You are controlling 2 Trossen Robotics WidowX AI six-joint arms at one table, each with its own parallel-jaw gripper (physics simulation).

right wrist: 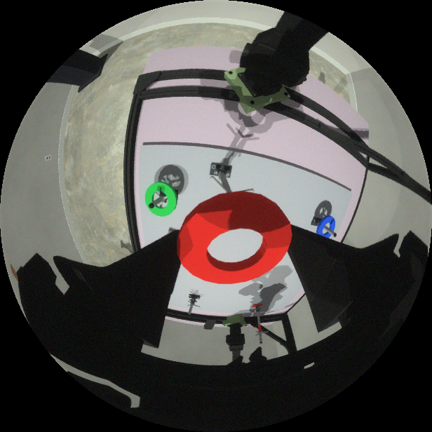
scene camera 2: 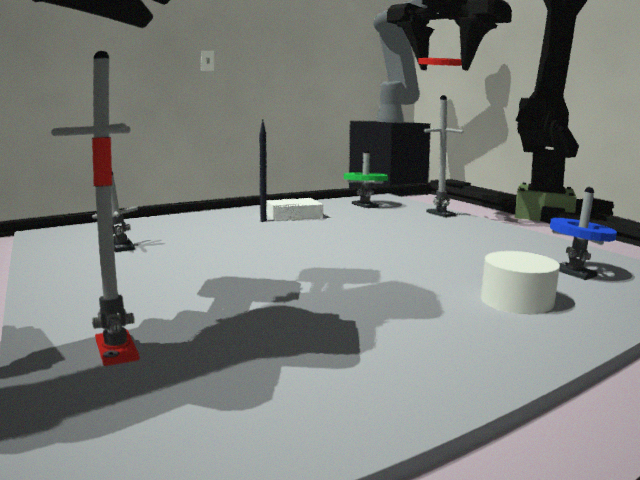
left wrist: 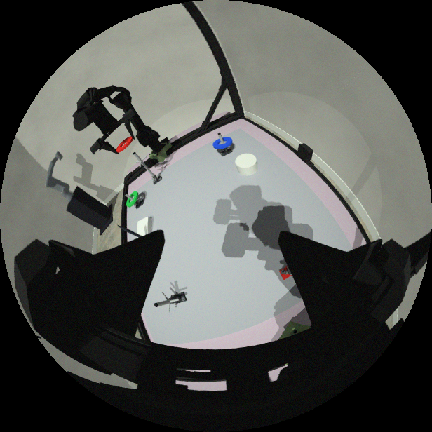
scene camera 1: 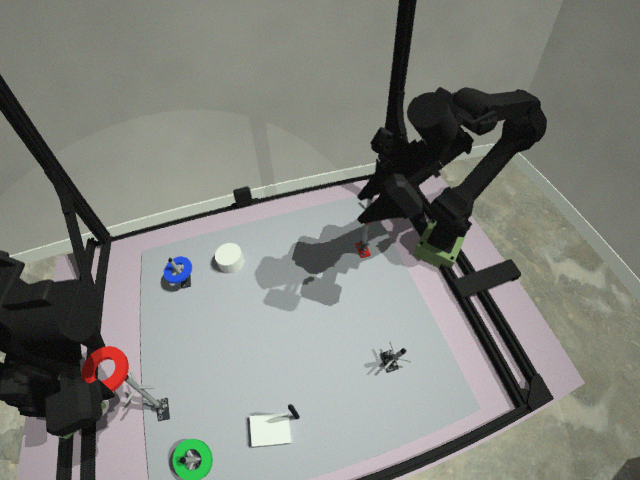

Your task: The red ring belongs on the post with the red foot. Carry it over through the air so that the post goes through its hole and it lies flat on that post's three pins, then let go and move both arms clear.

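The red ring hangs in the air, roughly level. My right gripper is shut on it across its outer edge, above the tip of a tall bare post, clear of it. The post with the red foot stands upright with no ring, its pins near the top above a red band. In the right wrist view its foot is far off. My left gripper is open and empty, high near that post.
A green ring and a blue ring sit on short posts. A white cylinder, a white block, a dark upright spike and a ringless short post also stand here.
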